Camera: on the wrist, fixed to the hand. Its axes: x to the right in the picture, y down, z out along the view.
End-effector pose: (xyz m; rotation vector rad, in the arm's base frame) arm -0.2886 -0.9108 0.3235 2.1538 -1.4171 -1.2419
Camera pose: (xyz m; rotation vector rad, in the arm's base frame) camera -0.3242 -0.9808 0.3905 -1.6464 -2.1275 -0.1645
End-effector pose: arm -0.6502 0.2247 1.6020 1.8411 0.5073 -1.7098
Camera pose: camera -0.5661 0.1650 1.5969 -0.0051 -1.7829 0.1420
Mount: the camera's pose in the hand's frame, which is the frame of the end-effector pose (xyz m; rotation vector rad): 0.0205 0.0975 -0.0269 -0.1671 0.9340 -2.9738
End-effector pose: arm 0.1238 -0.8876 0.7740 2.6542 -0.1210 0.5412
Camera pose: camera 0.1169 -0.9644 0.8426 -0.0507 2.6217 0.2243
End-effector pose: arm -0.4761 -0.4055 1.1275 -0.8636 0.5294 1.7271
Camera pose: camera -0.5637 -0.4431 1.0880 -1.0660 -0.5106 -1.3921
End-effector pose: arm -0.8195 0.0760 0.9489 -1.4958 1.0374 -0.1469
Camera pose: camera -0.8737 0.0575 0.8631 1.2379 1.1778 2.0781
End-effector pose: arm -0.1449 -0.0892 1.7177 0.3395 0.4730 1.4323
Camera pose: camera -0.2409 -0.0591 1.7407 -1.0193 0.7700 -1.4521
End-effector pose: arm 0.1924 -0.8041 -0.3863 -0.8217 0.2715 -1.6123
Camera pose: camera 0.2500 -0.8528 -0.4567 -0.1345 0.2615 1.5250
